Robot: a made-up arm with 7 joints.
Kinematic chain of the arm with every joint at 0, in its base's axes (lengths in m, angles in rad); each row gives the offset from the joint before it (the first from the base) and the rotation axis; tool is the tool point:
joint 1: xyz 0 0 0.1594 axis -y
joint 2: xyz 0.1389 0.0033 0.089 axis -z
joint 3: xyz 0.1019 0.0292 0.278 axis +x
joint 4: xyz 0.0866 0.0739 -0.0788 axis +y
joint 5: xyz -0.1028 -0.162 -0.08 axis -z
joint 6: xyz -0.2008 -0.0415 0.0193 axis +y
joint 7: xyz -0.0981 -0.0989 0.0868 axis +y
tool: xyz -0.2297 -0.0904 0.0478
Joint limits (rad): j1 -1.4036..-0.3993 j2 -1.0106..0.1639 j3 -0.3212..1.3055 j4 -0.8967..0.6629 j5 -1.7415..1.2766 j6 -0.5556..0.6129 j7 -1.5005..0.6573
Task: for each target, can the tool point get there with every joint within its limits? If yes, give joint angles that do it. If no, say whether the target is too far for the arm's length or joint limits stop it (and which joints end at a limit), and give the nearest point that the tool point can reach.
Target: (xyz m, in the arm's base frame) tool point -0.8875 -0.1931 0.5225
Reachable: no: joint limits stop it (at a limit: joint 1, joint 2, joint 3, joint 6) | nearest point -0.4083 -0.0256 0.4463 | short by 0.513 m
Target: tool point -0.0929 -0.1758 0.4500
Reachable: yes | joints -0.8020 -0.7334 0.4746 0.0548 0.6365 -0.3800 -0.8163
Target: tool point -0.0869 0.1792 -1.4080
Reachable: no: too far | nearest point 0.1589 0.0838 -0.6005 | short by 0.849 m
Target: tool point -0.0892 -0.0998 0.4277
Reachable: yes | joints -1.0214 -0.7483 0.4016 -0.7693 0.7387 0.3282 0.1303
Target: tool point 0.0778 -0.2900 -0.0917
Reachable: yes | joints -0.7736 -0.2739 0.7214 0.2099 -0.9657 0.3500 -1.2992
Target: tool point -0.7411 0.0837 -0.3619
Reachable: no: joint limits stop it (at a limit: joint 1, joint 2, joint 4, joint 6) | nearest point -0.3298 0.0665 -0.1902 | short by 0.446 m
